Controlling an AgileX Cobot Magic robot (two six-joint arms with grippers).
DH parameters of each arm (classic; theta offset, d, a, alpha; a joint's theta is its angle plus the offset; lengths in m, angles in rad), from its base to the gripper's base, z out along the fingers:
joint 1: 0 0.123 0 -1.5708
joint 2: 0.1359 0 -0.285 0
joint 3: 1.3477 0 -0.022 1.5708
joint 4: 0 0.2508 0 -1.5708
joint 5: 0 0 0.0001 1.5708
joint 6: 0 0.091 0 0
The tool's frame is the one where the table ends.
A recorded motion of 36 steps. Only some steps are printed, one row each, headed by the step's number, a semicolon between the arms.
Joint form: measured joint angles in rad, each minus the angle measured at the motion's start. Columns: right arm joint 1, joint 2, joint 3, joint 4, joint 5, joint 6; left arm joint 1, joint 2, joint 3, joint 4, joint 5, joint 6.
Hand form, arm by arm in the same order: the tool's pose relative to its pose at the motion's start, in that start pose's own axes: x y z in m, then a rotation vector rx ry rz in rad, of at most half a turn. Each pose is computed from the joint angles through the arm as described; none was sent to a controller.
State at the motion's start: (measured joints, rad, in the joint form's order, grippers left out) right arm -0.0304 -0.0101 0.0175 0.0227 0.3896 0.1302; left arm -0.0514 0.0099 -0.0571 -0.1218 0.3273 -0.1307
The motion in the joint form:
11: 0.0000 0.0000 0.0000 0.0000 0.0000 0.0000; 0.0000 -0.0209 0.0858 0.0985 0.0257 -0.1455
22: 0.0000 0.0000 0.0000 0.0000 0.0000 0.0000; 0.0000 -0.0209 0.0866 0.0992 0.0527 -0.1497
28: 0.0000 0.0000 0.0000 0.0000 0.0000 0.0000; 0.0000 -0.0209 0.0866 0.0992 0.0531 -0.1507
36: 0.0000 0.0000 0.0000 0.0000 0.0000 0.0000; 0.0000 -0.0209 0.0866 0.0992 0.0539 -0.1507
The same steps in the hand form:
11: 0.0000 0.0000 0.0000 0.0000 0.0000 0.0000; 0.0279 0.0102 0.0059 -0.0548 0.0810 -0.0541
22: 0.0000 0.0000 0.0000 0.0000 0.0000 0.0000; 0.0305 0.0108 0.0057 -0.0621 0.1078 -0.0581
28: 0.0000 0.0000 0.0000 0.0000 0.0000 0.0000; 0.0306 0.0108 0.0057 -0.0623 0.1081 -0.0591
36: 0.0000 0.0000 0.0000 0.0000 0.0000 0.0000; 0.0306 0.0108 0.0057 -0.0625 0.1089 -0.0591

